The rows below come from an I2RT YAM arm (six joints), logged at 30 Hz.
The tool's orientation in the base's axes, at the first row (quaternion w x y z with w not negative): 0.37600, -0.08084, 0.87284, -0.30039
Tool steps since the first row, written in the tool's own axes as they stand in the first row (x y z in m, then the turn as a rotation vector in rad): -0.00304, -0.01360, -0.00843, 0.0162, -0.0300, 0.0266; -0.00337, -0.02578, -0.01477, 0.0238, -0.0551, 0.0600; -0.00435, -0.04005, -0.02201, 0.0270, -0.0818, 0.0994; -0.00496, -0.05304, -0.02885, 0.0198, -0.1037, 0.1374; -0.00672, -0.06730, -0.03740, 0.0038, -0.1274, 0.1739; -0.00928, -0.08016, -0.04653, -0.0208, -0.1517, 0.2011; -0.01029, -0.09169, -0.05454, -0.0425, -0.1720, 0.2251; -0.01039, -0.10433, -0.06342, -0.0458, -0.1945, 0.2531; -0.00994, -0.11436, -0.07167, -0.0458, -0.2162, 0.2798; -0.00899, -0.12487, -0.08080, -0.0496, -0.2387, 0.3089; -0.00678, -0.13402, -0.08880, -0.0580, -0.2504, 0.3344; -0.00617, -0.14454, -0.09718, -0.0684, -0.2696, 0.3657; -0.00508, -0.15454, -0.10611, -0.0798, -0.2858, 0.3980
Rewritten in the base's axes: -0.00495, -0.00594, 0.01433, 0.0048, -0.0425, -0.0066; -0.01022, -0.01271, 0.02506, 0.0209, -0.0810, -0.0144; -0.01585, -0.02050, 0.03789, 0.0441, -0.1220, -0.0219; -0.02134, -0.02758, 0.04954, 0.0741, -0.1546, -0.0251; -0.02734, -0.03447, 0.06354, 0.1091, -0.1848, -0.0211; -0.03306, -0.03967, 0.07752, 0.1436, -0.2079, -0.0065; -0.03897, -0.04488, 0.08919, 0.1740, -0.2275, 0.0057; -0.04624, -0.05092, 0.10141, 0.1942, -0.2574, 0.0058; -0.05322, -0.05535, 0.11143, 0.2112, -0.2873, 0.0042; -0.06121, -0.05994, 0.12191, 0.2324, -0.3175, 0.0040; -0.06919, -0.06443, 0.13021, 0.2553, -0.3357, 0.0023; -0.07641, -0.06925, 0.14050, 0.2831, -0.3619, 0.0030; -0.08433, -0.07357, 0.15048, 0.3125, -0.3857, 0.0021
